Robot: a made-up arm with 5 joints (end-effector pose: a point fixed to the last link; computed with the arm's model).
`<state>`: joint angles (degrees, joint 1 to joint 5).
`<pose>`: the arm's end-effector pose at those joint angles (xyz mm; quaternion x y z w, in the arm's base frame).
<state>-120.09 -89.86 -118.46 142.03 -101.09</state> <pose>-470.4 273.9 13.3 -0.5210 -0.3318 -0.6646 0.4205</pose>
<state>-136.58 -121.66 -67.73 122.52 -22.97</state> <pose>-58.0 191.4 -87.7 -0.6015 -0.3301 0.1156 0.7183</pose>
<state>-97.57 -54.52 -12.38 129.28 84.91</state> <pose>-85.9 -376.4 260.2 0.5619 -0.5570 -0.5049 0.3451</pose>
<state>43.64 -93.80 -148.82 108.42 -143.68</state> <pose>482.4 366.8 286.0 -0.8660 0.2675 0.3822 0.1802</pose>
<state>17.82 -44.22 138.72 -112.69 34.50</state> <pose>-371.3 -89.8 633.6 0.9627 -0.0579 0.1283 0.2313</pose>
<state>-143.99 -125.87 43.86 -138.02 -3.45</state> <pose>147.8 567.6 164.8 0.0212 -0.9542 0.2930 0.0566</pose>
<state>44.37 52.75 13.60 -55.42 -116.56</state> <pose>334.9 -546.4 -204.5 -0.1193 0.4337 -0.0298 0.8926</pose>
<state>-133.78 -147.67 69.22 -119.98 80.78</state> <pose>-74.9 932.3 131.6 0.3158 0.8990 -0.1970 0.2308</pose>
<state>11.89 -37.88 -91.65 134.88 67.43</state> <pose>-14.0 -170.2 848.7 0.1247 -0.6460 -0.5700 0.4922</pose>
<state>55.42 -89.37 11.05 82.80 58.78</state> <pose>-83.7 -34.8 92.1 -0.3408 0.3259 -0.7606 0.4462</pose>
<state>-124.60 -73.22 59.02 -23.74 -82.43</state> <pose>222.8 328.6 -341.9 0.7326 -0.0868 -0.3143 0.5975</pose>
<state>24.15 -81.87 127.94 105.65 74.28</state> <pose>-180.3 724.8 118.9 0.2982 0.8452 -0.4385 0.0661</pose>
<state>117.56 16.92 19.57 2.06 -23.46</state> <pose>-6.8 -260.7 258.3 -0.0951 0.9225 0.0143 0.3739</pose>
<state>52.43 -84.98 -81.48 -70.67 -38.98</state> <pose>-50.4 56.9 598.3 -0.6484 -0.0082 -0.0595 0.7589</pose>
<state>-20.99 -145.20 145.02 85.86 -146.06</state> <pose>323.7 142.0 609.2 0.6520 -0.7360 0.0753 0.1659</pose>
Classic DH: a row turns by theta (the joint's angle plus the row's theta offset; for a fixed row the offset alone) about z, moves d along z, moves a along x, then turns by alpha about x. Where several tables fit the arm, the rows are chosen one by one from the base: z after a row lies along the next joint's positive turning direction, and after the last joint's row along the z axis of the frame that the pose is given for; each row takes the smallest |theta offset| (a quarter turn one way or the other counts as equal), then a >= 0, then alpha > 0; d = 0 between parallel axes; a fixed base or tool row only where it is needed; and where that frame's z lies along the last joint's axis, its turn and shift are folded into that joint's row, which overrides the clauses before.
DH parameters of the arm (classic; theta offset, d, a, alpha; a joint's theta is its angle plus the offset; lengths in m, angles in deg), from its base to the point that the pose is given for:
base (fixed): 0 0.18 0 -90
joint 1: 0 0.1 0.09 90
joint 2: 0 0.14 -0.2 -90
joint 3: 0 -0.32 0.11 -90
joint 4: 15.71 0 -0.3324 180
joint 5: 20.68 0 0.2309 0
tool (fixed): -4.97 -0.19 0 0

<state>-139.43 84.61 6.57 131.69 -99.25</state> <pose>-1.0 108.6 279.7 0.8888 -0.2896 -0.3516 0.0505</pose>
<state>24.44 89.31 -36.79 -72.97 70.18</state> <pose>442.6 -204.8 -209.4 -0.0405 0.3638 -0.8621 0.3503</pose>
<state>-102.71 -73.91 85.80 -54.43 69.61</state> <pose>-330.7 398.4 -262.4 0.1775 -0.5846 0.7190 0.3314</pose>
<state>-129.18 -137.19 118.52 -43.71 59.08</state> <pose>-412.6 454.9 -32.2 -0.4560 0.6254 -0.6075 0.1785</pose>
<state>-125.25 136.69 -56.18 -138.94 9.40</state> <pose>-331.5 463.6 466.1 0.4987 -0.4063 -0.2044 0.7379</pose>
